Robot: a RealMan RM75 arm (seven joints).
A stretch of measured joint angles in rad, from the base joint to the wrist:
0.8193, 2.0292, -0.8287, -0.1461, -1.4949, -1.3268, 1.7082
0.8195, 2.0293, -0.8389, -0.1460, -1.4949, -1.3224, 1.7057
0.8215, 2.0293, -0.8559, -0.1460, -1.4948, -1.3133, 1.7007
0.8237, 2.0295, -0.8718, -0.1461, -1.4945, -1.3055, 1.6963
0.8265, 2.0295, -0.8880, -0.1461, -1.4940, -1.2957, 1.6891
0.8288, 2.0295, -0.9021, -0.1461, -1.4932, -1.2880, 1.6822
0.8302, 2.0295, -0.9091, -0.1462, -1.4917, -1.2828, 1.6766
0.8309, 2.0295, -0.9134, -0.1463, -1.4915, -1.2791, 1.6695
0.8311, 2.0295, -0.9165, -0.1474, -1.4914, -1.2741, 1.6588
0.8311, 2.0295, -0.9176, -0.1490, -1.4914, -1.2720, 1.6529
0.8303, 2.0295, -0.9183, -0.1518, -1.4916, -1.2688, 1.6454
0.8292, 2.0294, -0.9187, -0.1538, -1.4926, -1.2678, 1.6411
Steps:
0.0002, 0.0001, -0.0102, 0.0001, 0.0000, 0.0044, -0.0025
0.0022, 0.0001, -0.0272, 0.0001, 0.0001, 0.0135, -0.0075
0.0044, 0.0003, -0.0431, 0.0000, 0.0004, 0.0213, -0.0119
0.0072, 0.0003, -0.0593, 0.0000, 0.0009, 0.0311, -0.0191
0.0095, 0.0003, -0.0734, 0.0000, 0.0017, 0.0388, -0.0260
0.0109, 0.0003, -0.0804, -0.0001, 0.0032, 0.0440, -0.0316
0.0116, 0.0003, -0.0847, -0.0002, 0.0034, 0.0477, -0.0387
0.0118, 0.0003, -0.0878, -0.0013, 0.0035, 0.0527, -0.0494
0.0118, 0.0003, -0.0889, -0.0029, 0.0035, 0.0548, -0.0553
0.0110, 0.0003, -0.0896, -0.0057, 0.0033, 0.0580, -0.0628
0.0099, 0.0002, -0.0900, -0.0077, 0.0023, 0.0590, -0.0671

